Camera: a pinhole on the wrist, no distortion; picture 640 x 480 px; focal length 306.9 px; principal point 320.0 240.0 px. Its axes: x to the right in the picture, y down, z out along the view. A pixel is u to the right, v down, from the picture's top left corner.
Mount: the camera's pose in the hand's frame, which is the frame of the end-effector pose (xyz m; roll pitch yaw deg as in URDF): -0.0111 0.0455 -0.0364 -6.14 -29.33 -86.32
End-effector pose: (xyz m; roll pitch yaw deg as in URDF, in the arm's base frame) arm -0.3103 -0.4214 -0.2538 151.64 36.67 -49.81
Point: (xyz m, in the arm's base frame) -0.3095 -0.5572 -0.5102
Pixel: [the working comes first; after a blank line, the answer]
In the camera's frame: 0.1460 0.2273 0.1772

outside the picture
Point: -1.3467 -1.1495 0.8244
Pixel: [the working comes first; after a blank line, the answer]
In the camera's frame: -1.3288 -0.6971 0.5995

outside the picture
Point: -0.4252 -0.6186 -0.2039
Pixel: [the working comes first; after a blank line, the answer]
In the camera's frame: -0.1272 0.0387 0.1488

57.8 319.8
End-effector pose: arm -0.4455 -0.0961 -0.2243 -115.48 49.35 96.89
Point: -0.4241 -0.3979 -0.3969
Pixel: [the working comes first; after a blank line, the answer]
In the camera's frame: -0.1298 -0.0700 0.2930

184.0 166.7
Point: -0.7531 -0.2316 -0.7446
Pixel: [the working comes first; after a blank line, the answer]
In the camera's frame: 0.1018 0.2959 0.5562

376.2 403.3
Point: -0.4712 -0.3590 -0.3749
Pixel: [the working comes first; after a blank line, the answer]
In the camera's frame: -0.0672 -0.0602 0.2787

246.0 173.7
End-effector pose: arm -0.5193 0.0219 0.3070 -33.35 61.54 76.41
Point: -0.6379 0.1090 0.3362
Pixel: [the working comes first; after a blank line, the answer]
In the camera's frame: 0.0527 -0.0025 0.1596

421.3 235.2
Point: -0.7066 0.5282 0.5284
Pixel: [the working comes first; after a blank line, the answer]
In the camera's frame: 0.3647 -0.0287 0.5051

541.6 222.6
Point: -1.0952 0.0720 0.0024
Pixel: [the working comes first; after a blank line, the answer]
In the camera's frame: -0.3872 0.2275 0.4345

46.5 400.7
